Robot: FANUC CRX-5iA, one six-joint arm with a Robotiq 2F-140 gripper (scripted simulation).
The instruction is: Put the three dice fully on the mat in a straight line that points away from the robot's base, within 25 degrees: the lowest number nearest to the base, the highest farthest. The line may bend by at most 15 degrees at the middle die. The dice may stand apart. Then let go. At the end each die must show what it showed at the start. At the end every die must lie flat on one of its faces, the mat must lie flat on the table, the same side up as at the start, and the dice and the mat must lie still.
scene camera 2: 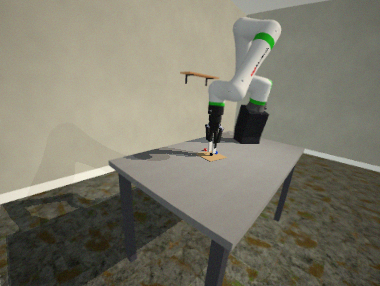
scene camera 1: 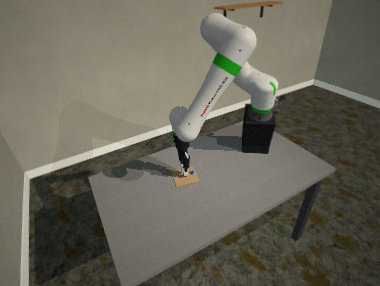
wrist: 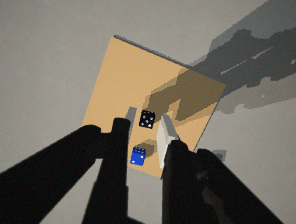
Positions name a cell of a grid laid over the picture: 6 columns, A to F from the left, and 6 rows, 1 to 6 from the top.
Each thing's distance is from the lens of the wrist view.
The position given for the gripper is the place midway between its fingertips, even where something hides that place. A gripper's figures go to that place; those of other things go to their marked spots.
gripper (wrist: C4): 0.20 m
tan mat (wrist: C3): 0.22 m
